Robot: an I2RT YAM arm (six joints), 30 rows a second.
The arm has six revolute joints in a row. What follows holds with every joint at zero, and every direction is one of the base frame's.
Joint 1 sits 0.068 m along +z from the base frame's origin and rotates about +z.
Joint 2 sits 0.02 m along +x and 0.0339 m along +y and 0.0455 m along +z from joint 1 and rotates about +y.
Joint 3 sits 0.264 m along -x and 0.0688 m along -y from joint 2 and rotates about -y.
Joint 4 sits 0.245 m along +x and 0.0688 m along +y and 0.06 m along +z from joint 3 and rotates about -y.
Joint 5 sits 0.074 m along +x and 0.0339 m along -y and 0.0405 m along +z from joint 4 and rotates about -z.
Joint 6 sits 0.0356 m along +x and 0.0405 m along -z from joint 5 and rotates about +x.
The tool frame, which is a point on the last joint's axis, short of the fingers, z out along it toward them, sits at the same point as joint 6; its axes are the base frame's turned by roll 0, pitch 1.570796 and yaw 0 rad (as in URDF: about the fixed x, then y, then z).
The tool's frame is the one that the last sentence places.
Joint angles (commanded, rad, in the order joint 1, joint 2, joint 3, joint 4, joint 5, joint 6), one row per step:
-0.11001 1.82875 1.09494 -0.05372 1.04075 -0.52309
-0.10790 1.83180 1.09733 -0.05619 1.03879 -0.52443
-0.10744 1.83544 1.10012 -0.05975 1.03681 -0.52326
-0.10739 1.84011 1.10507 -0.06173 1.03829 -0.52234
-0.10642 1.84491 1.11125 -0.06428 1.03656 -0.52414
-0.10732 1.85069 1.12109 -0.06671 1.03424 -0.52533
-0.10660 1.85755 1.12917 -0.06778 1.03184 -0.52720
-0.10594 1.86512 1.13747 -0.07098 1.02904 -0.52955
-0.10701 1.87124 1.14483 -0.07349 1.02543 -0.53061
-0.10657 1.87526 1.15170 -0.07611 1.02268 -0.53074
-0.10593 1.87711 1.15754 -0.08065 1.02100 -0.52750
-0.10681 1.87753 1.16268 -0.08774 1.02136 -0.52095
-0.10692 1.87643 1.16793 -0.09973 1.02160 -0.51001
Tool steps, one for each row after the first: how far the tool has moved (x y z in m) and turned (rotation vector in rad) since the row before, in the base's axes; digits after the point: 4 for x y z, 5 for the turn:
0.0007 0.0008 -0.0006 0.00137 0.00416 0.00397
0.0006 0.0001 -0.0008 0.00218 0.00319 0.00143
0.0011 -0.0001 -0.0003 -0.00063 0.00098 -0.00132
0.0014 0.0002 -0.0001 0.00089 0.00264 0.00283
0.0020 -0.0005 0.0005 0.00116 -0.00073 0.00116
0.0020 0.0001 -0.0003 0.00119 0.00134 0.00308
0.0019 0.0001 -0.0006 0.00163 0.00434 0.00348
0.0016 -0.0005 -0.0004 0.00242 0.00193 0.00184
0.0015 0.0001 0.0003 0.00190 -0.00032 0.00240
0.0010 0.0002 0.0007 0.00213 -0.00245 0.00060
0.0004 -0.0004 0.0009 0.00177 -0.00342 -0.00359
0.0001 -0.0001 0.0012 0.00337 -0.00407 -0.00440

